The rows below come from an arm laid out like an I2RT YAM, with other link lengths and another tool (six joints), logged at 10 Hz.
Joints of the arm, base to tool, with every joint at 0 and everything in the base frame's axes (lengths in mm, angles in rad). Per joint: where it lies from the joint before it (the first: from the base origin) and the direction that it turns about. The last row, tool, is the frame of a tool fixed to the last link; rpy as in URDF.
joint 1: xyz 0 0 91.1 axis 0 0 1
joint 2: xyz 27.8 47.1 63.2 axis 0 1 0
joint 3: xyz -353.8 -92.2 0 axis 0 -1 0
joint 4: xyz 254.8 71.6 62.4 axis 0 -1 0
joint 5: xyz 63.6 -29.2 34.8 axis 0 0 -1
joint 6: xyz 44.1 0 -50.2 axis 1 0 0
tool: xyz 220 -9 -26 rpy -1.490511 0.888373 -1.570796
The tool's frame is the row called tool.
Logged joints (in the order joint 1, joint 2, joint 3, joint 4, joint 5, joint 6), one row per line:
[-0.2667, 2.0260, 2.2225, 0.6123, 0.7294, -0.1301]
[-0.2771, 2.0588, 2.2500, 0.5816, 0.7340, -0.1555]
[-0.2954, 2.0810, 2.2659, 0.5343, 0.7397, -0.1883]
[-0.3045, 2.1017, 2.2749, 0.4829, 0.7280, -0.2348]
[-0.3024, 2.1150, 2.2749, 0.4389, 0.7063, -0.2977]
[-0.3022, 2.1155, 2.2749, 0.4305, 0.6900, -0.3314]
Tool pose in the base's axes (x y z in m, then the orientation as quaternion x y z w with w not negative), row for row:
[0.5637, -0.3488, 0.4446, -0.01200, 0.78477, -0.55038, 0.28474]
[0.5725, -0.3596, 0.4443, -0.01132, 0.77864, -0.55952, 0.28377]
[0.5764, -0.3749, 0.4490, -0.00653, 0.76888, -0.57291, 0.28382]
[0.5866, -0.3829, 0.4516, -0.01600, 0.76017, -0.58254, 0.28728]
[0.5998, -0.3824, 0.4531, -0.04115, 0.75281, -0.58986, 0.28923]
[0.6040, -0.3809, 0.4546, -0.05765, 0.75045, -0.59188, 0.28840]
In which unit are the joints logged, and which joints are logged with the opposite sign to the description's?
The joints are logged in radians. Opposite sign: joint 4.
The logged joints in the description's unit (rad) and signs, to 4 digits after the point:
[-0.2667, 2.0260, 2.2225, -0.6123, 0.7294, -0.1301]
[-0.2771, 2.0588, 2.2500, -0.5816, 0.7340, -0.1555]
[-0.2954, 2.0810, 2.2659, -0.5343, 0.7397, -0.1883]
[-0.3045, 2.1017, 2.2749, -0.4829, 0.7280, -0.2348]
[-0.3024, 2.1150, 2.2749, -0.4389, 0.7063, -0.2977]
[-0.3022, 2.1155, 2.2749, -0.4305, 0.6900, -0.3314]

